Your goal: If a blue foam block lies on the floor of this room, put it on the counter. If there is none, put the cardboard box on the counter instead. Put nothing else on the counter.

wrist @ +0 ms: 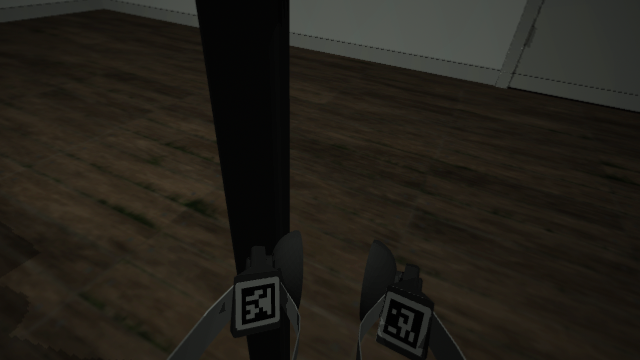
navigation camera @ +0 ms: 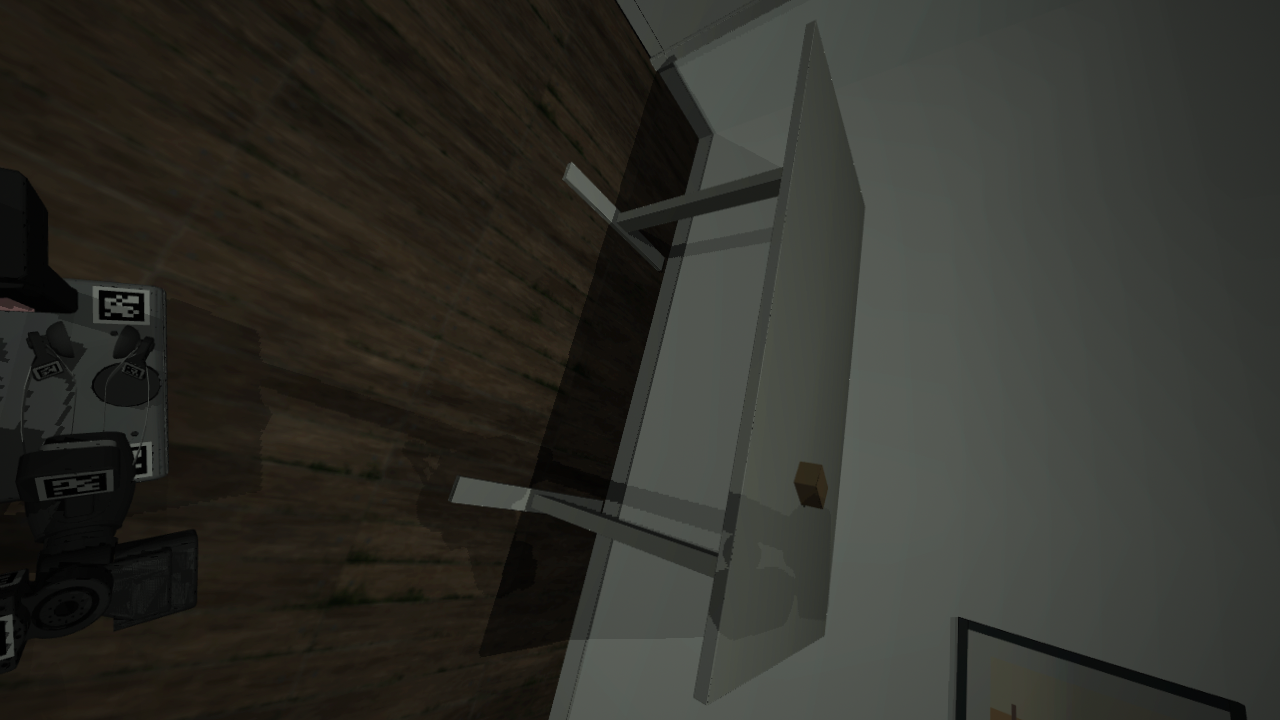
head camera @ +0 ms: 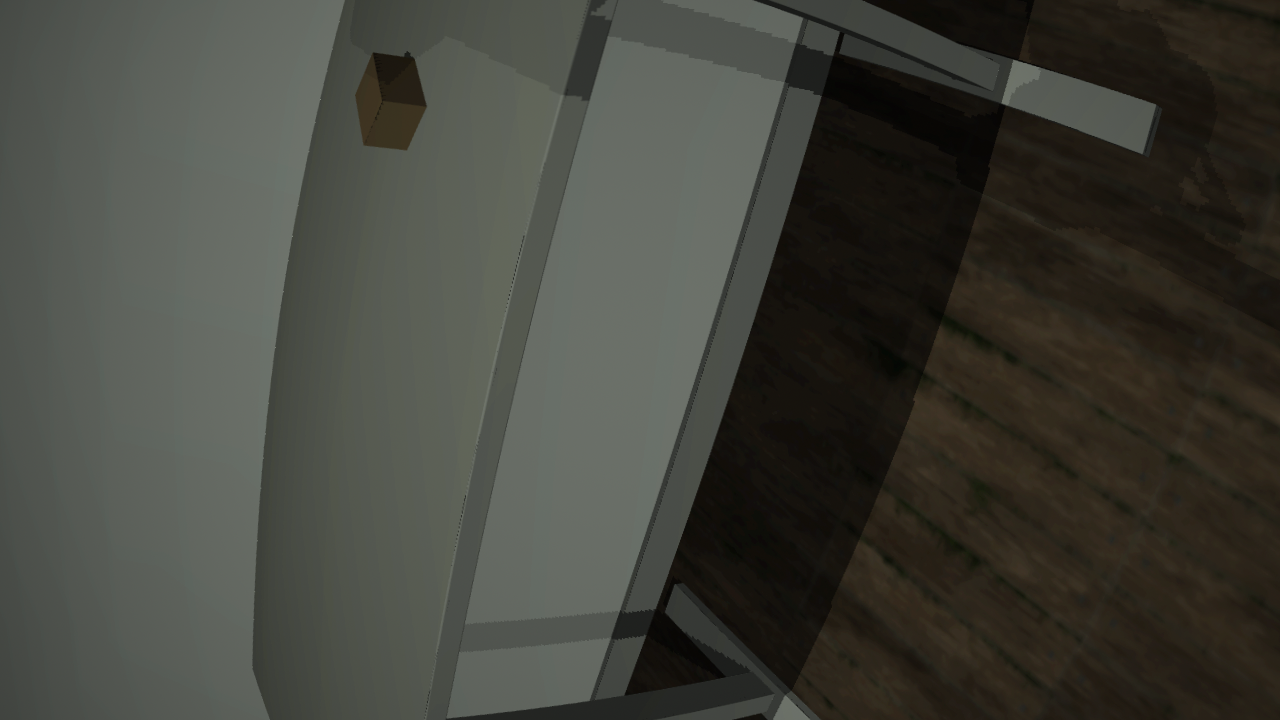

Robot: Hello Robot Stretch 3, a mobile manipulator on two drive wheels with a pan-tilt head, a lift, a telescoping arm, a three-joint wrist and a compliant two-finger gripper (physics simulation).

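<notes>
A small brown cardboard box (head camera: 391,102) (navigation camera: 810,484) stands on a long pale table top (head camera: 375,376) (navigation camera: 810,313) against the wall, near one end and toward the back edge. No blue foam block shows in the three views. My gripper (wrist: 333,261) (navigation camera: 95,351) is open, with its two fingertips apart and no object between them. In the navigation camera view it is folded in over my base, well away from the table and the box. I cannot tell from these views whether this table is the counter.
Table legs (navigation camera: 666,205) (navigation camera: 626,531) end in pale feet (head camera: 1078,105) that stick out over the wooden floor (head camera: 1074,429) (wrist: 450,200). My black mast (wrist: 252,125) stands behind the gripper. A framed picture (navigation camera: 962,671) hangs on the wall. A door (wrist: 585,55) shows at the right of the wrist view.
</notes>
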